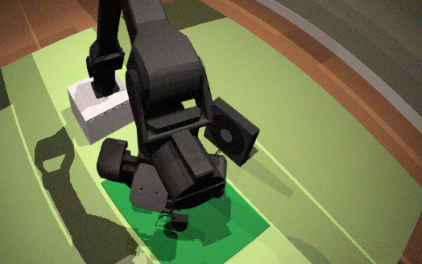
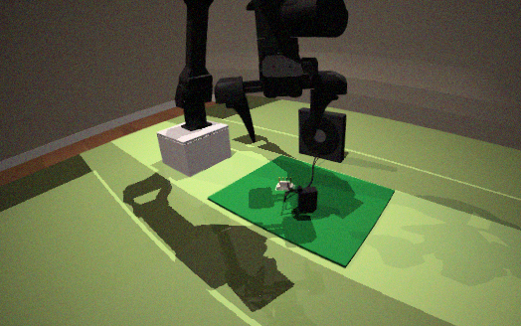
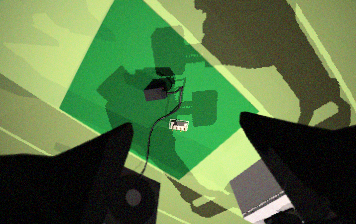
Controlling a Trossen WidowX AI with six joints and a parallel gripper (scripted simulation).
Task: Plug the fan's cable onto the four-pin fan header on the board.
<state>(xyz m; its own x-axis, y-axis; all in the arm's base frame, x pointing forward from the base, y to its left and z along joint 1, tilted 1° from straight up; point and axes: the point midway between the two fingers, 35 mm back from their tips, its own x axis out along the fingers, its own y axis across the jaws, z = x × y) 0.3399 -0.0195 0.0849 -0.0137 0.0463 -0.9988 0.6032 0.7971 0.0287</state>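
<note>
The dark fan plug lies 120 mm below my gripper tip, 30 mm to the left of it and 20 mm ahead of it. From my gripper tip the other things lie so: board 150 mm below, 60 mm to the left, 10 mm behind; black square fan 230 mm to the left, 100 mm behind, 80 mm below.
</note>
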